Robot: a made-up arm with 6 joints. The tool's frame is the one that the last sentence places.
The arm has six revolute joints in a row. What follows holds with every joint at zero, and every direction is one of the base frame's. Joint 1 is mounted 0.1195 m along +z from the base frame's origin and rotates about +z. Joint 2 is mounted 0.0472 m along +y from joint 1 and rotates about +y. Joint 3 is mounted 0.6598 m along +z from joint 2 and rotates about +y. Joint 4 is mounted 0.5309 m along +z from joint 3 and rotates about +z. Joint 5 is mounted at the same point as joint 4 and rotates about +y. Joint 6 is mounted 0.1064 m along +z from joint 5 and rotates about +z. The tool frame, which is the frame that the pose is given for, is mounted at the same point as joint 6; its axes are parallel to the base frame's.
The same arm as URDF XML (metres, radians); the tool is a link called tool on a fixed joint. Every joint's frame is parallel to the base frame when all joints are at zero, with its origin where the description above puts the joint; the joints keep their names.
<robot name="arm">
  <link name="base_link"/>
  <link name="link1"/>
  <link name="link2"/>
  <link name="link3"/>
  <link name="link4"/>
  <link name="link5"/>
  <link name="link6"/>
  <link name="tool"/>
  <joint name="joint 1" type="continuous">
    <parent link="base_link"/>
    <child link="link1"/>
    <origin xyz="0 0 0.1195"/>
    <axis xyz="0 0 1"/>
  </joint>
  <joint name="joint 2" type="continuous">
    <parent link="link1"/>
    <child link="link2"/>
    <origin xyz="0 0.0472 0"/>
    <axis xyz="0 1 0"/>
  </joint>
  <joint name="joint 3" type="continuous">
    <parent link="link2"/>
    <child link="link3"/>
    <origin xyz="0 0 0.6598"/>
    <axis xyz="0 1 0"/>
  </joint>
  <joint name="joint 4" type="continuous">
    <parent link="link3"/>
    <child link="link4"/>
    <origin xyz="0 0 0.5309"/>
    <axis xyz="0 0 1"/>
  </joint>
  <joint name="joint 5" type="continuous">
    <parent link="link4"/>
    <child link="link5"/>
    <origin xyz="0 0 0"/>
    <axis xyz="0 1 0"/>
  </joint>
  <joint name="joint 6" type="continuous">
    <parent link="link5"/>
    <child link="link6"/>
    <origin xyz="0 0 0.1064"/>
    <axis xyz="0 0 1"/>
  </joint>
  <joint name="tool_fixed" type="fixed">
    <parent link="link6"/>
    <child link="tool"/>
    <origin xyz="0 0 0"/>
  </joint>
</robot>

